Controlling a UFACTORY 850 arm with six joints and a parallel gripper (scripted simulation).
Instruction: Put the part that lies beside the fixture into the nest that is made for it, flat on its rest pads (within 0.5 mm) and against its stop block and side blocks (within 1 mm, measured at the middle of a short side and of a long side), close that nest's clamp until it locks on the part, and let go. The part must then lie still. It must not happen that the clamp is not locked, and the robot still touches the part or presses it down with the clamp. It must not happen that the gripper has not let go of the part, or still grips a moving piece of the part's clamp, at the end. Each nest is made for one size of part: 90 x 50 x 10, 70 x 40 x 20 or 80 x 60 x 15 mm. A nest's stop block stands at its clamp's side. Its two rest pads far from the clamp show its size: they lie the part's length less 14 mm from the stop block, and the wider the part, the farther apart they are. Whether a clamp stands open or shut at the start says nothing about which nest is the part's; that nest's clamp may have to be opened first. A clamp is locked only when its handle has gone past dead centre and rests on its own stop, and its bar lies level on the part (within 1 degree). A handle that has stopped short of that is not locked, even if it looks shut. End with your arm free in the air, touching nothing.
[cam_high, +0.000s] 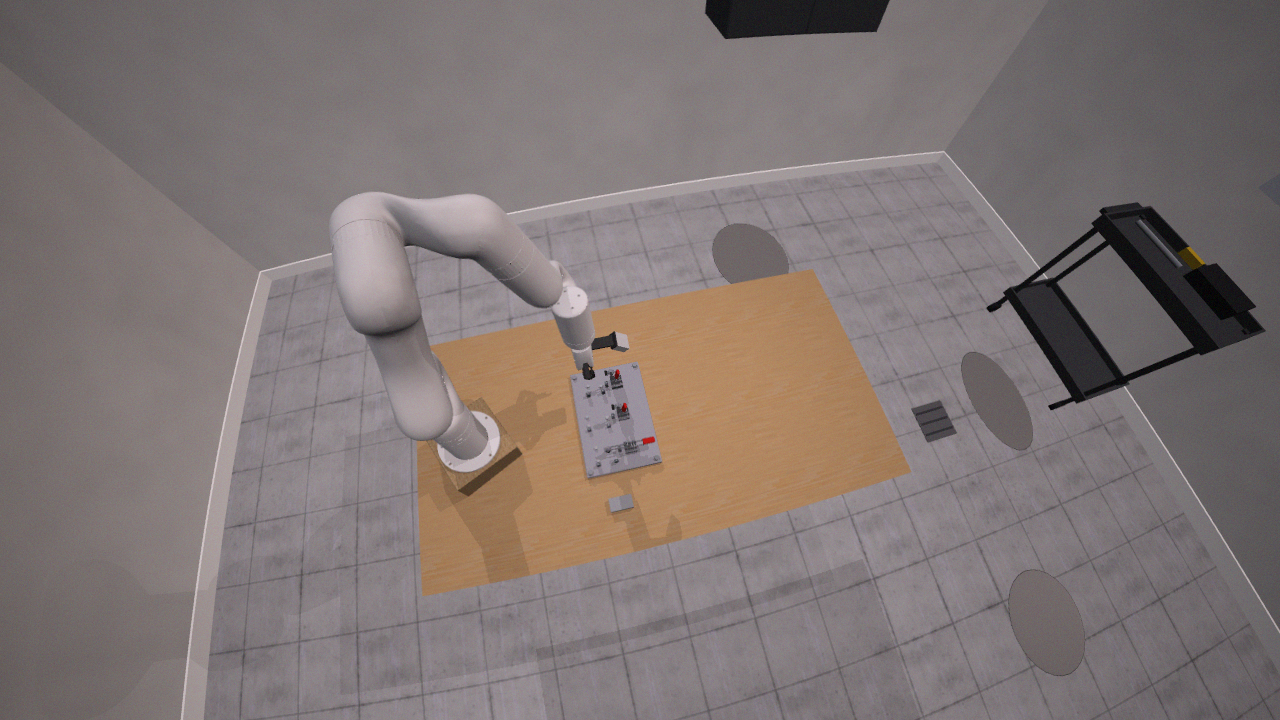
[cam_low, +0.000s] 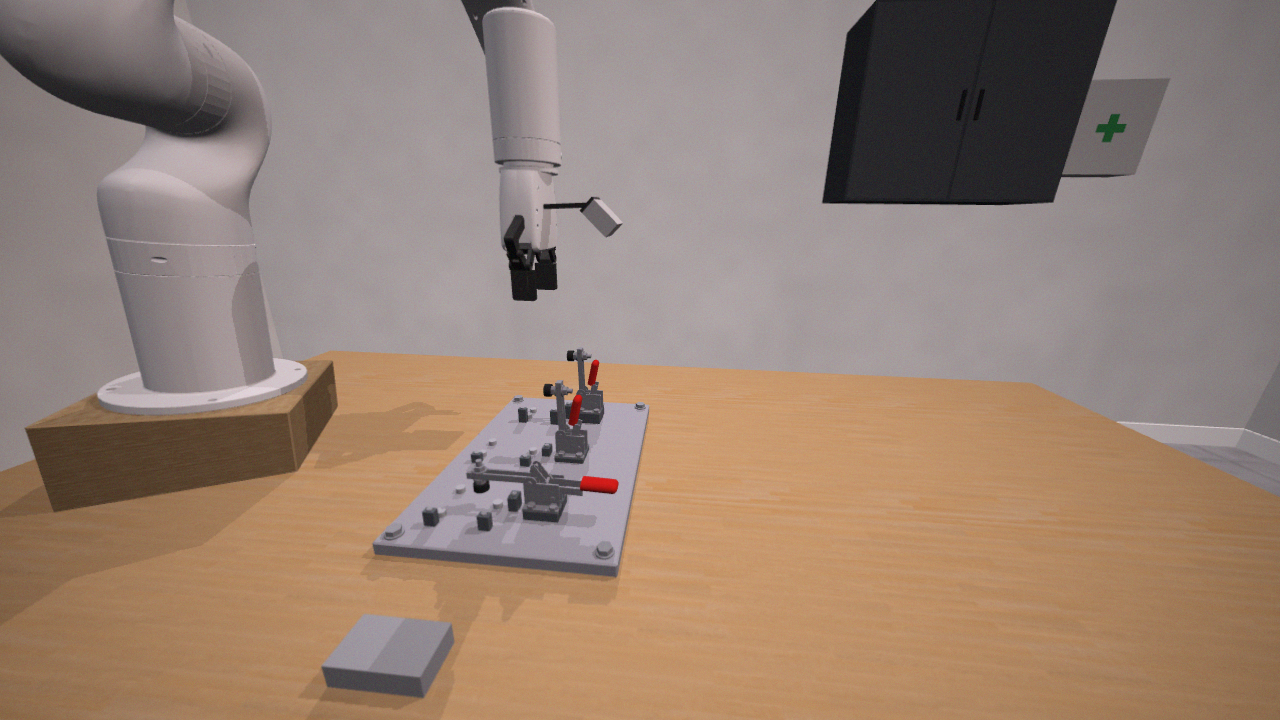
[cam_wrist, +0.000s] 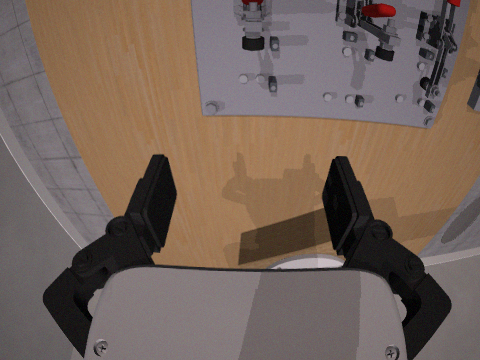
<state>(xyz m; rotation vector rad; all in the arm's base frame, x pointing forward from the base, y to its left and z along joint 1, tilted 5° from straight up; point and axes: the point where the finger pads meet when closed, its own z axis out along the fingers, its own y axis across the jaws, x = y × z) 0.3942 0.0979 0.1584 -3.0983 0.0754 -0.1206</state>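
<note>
My gripper is now 10 mm past the grey block part, 380 mm to the left of it and 200 mm above it. Round my hand: grey fixture plate 40 mm ahead, 110 mm to the right, 210 mm below; clamp 60 mm ahead, 230 mm to the right, 170 mm below.
</note>
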